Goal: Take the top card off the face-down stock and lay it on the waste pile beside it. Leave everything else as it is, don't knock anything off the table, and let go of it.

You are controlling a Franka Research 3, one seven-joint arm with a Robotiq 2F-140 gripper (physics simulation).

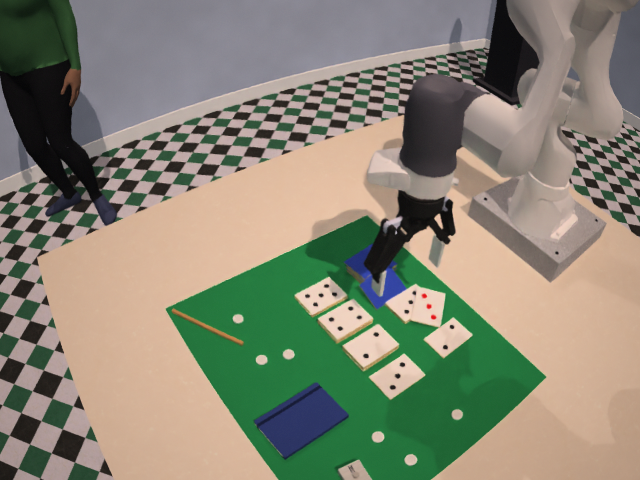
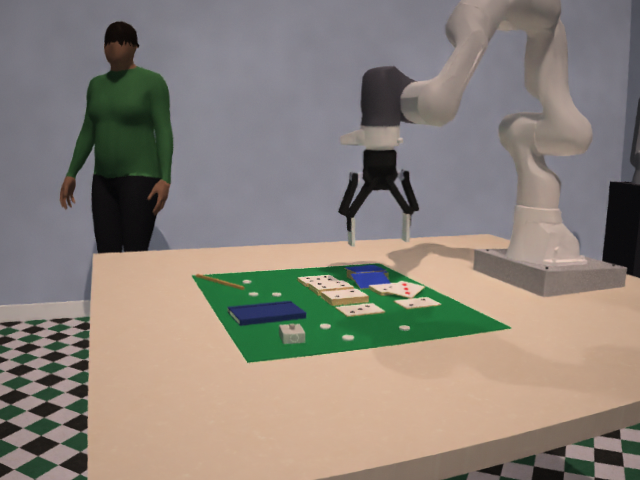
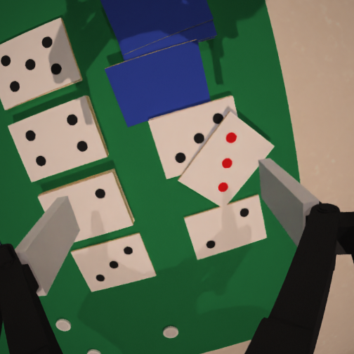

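Note:
The face-down stock [image 1: 356,265] [image 2: 366,269] [image 3: 160,22] is a blue-backed stack at the back of the green mat, its upper cards slightly out of line. One blue-backed card [image 1: 394,289] [image 2: 370,280] [image 3: 159,82] lies face down between the stock and the waste pile; its front edge meets the pile's white card with black dots [image 1: 400,304] [image 3: 167,142]. A white card with three red dots [image 1: 429,305] [image 2: 406,289] [image 3: 242,152] lies askew across that card. My gripper [image 1: 407,267] [image 2: 378,230] [image 3: 164,196] is wide open and empty, well above the cards.
Face-up piles [image 1: 345,320] [image 3: 57,139] stand left of the waste pile, and a two-dot card [image 1: 447,337] [image 3: 225,227] lies in front of it. A navy book [image 1: 305,421] [image 2: 267,312], a wooden stick [image 1: 207,327], white discs [image 1: 377,437] and a small grey box [image 2: 292,333] lie on the mat.

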